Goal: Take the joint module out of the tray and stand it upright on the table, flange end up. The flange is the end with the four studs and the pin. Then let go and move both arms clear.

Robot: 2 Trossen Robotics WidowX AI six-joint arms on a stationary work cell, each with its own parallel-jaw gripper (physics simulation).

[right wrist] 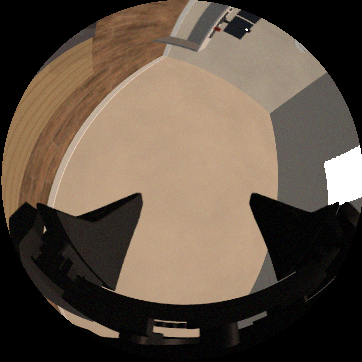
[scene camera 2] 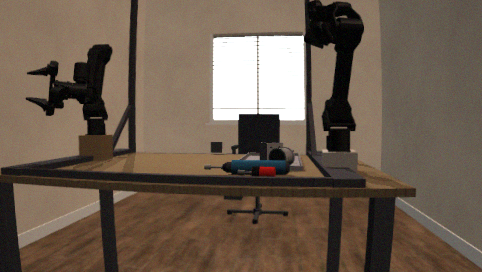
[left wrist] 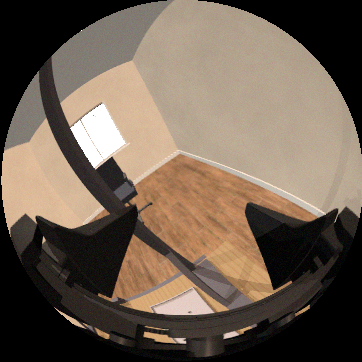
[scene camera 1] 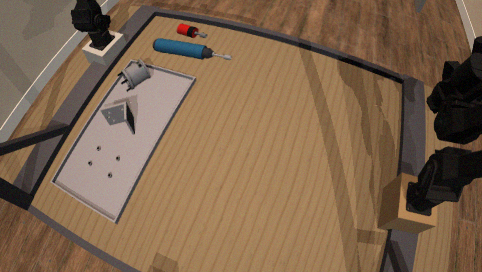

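The joint module [scene camera 1: 136, 75] [scene camera 2: 281, 155], a grey cylinder, lies on its side at the tray's upper end in scene camera 1, with dark prongs towards the lower left. The shallow tray [scene camera 1: 165, 127] [left wrist: 182, 301] lies on the table [scene camera 1: 250, 150]. My left gripper [left wrist: 192, 210] is open and empty, up high, with floor and wall beyond its fingers; in scene camera 2 its arm is raised at the right and its fingers are not clear. My right gripper [scene camera 2: 28, 85] [right wrist: 198, 198] is open and empty, far from the tray, facing a wall.
An angled grey bracket [scene camera 1: 116, 114] and several small nuts lie in the tray. A blue driver [scene camera 1: 180, 48] [scene camera 2: 257, 166] and a shorter red driver [scene camera 1: 187, 30] [scene camera 2: 267, 171] lie beyond its upper end. A dark frame bar [left wrist: 75, 150] crosses the left wrist view.
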